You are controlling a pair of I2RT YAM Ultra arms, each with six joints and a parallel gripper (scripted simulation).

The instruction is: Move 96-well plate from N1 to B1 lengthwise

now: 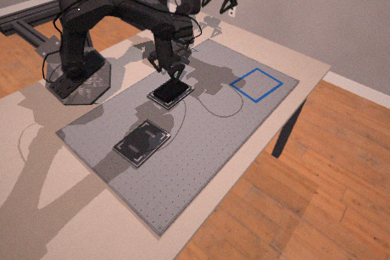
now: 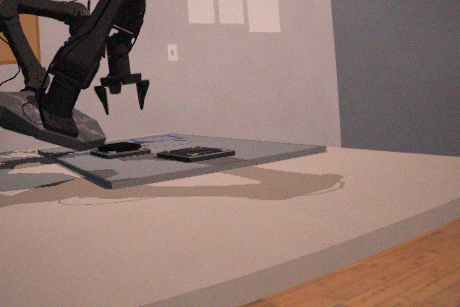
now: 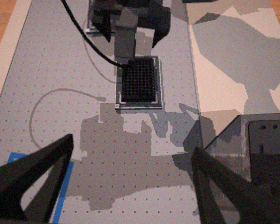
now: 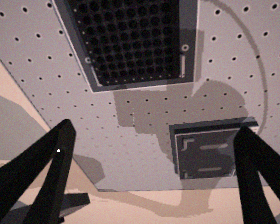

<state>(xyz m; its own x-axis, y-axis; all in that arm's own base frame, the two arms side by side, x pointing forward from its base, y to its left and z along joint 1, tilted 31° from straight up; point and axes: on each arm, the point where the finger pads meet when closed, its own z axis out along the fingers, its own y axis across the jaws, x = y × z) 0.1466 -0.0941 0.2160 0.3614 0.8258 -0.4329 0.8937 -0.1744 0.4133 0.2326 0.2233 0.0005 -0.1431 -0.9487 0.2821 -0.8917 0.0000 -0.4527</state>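
The black 96-well plate is 270 mm below my left hand, 240 mm to the right of it and 10 mm behind it. The rest, counted from my left hand: dark nest (490 mm to the right, 290 mm below, 100 mm ahead).
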